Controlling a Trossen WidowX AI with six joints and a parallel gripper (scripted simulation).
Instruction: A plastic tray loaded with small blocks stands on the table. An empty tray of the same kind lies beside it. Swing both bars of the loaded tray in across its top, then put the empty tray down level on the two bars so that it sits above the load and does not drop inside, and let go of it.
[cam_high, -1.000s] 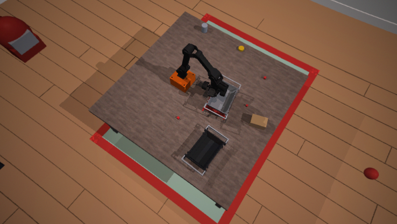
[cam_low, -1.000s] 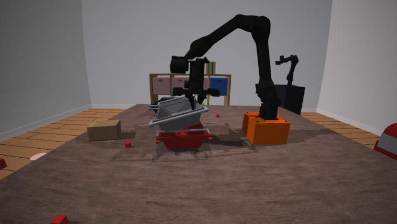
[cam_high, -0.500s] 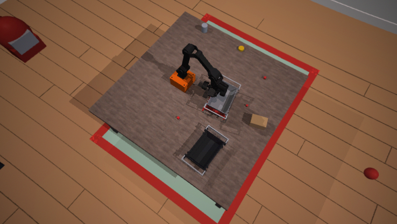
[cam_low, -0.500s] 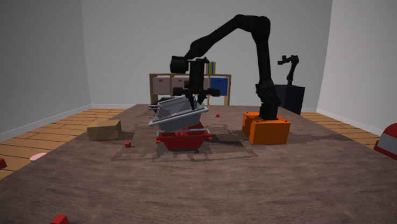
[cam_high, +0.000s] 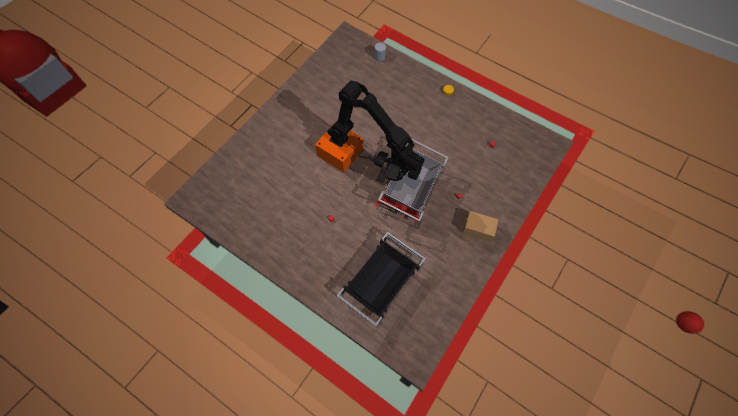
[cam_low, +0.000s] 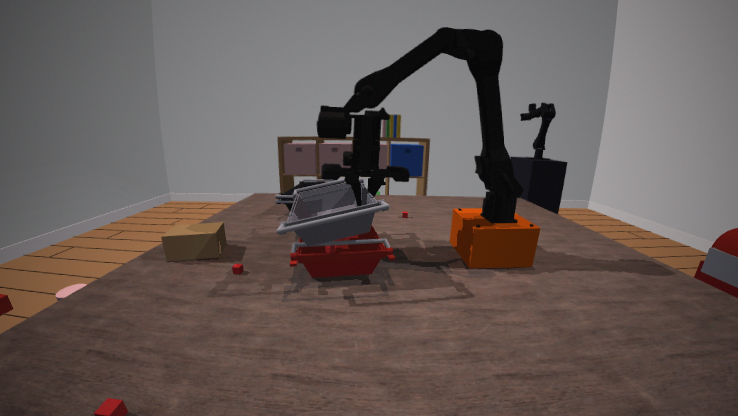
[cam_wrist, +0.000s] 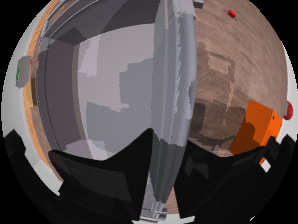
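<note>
Right now the grey tray is 7 cm ahead of my gripper tip, 1 cm to the left of it and 2 cm above it. Round my gripper tip: cardboard box: 40 cm ahead, 1 cm to the left, 7 cm below; then grey cylinder: 45 cm behind, 59 cm to the left, 7 cm below; then yellow disc: 5 cm behind, 59 cm to the left, 9 cm below.
</note>
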